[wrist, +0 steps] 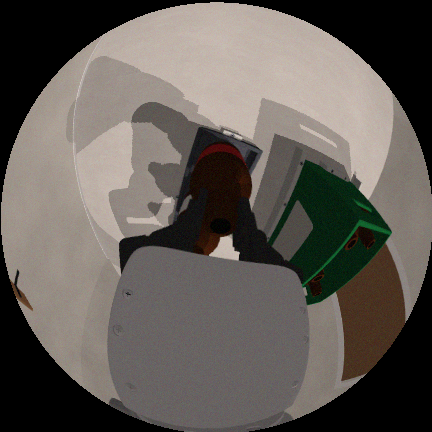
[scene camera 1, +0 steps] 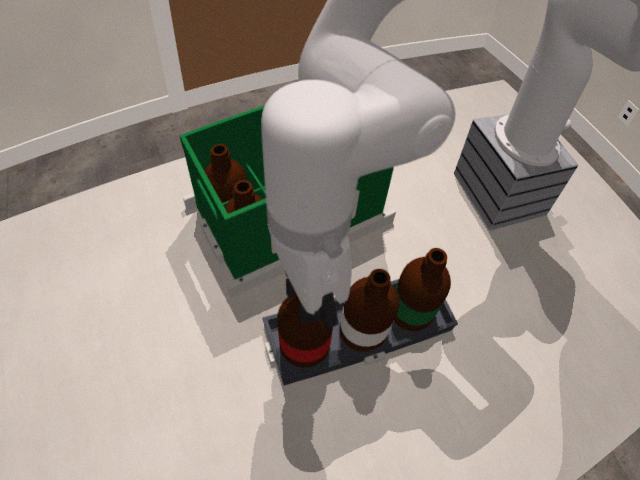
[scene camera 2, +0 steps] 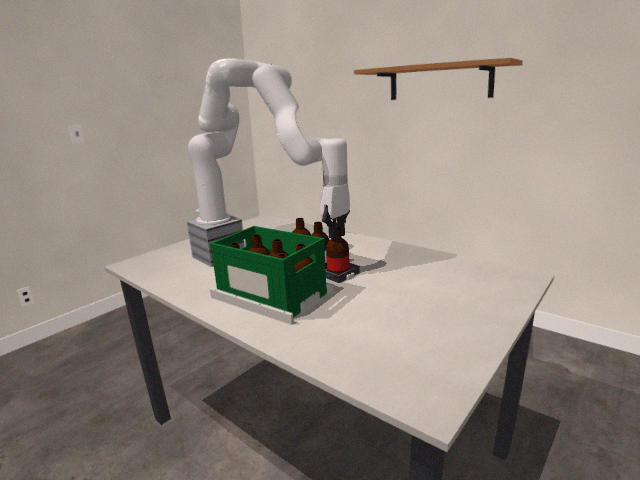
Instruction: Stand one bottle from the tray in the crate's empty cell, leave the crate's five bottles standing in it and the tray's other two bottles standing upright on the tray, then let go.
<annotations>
red-label bottle: wrist 220,168; scene camera 1; scene camera 2
same spot on red-label bottle: (scene camera 2: 337,250) = (scene camera 1: 282,302)
</annotations>
